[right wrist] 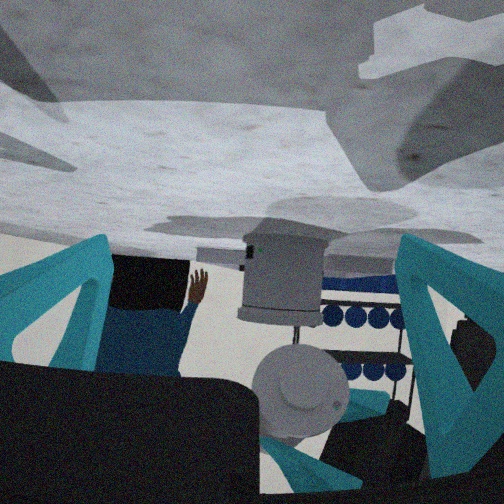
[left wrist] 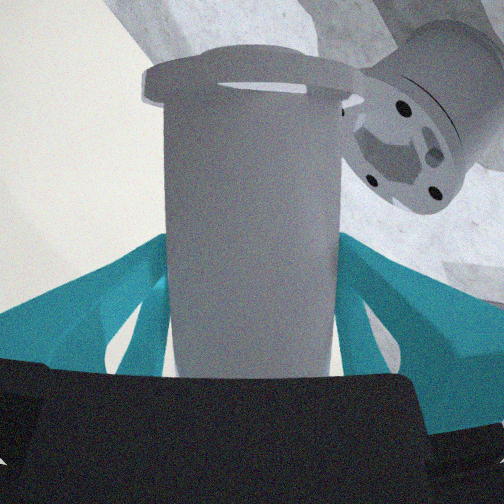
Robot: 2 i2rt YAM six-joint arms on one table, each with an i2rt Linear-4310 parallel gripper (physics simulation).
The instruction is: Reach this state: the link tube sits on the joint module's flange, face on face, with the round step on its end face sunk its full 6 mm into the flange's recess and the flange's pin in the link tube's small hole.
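Observation:
In the left wrist view my left gripper [left wrist: 252, 280] is shut on the grey link tube [left wrist: 252, 225], with its teal fingers on both sides of the tube's body. The tube's flanged end [left wrist: 250, 75] points away from the camera. The joint module [left wrist: 425, 125] lies to the upper right, apart from the tube, and its flange face [left wrist: 400, 155] with recess and bolt holes is turned toward me. In the right wrist view the joint module [right wrist: 282, 275] stands in the middle. The tube's end face with its round step [right wrist: 300, 390] is nearer the camera, clear of the module. My right gripper [right wrist: 252, 250] is open and empty.
In the right wrist view a rack with dark blue discs [right wrist: 370, 320] stands behind the module on the right. A figure in blue with a raised hand [right wrist: 150, 320] is on the left. Shadows of the arms fall on the grey table top.

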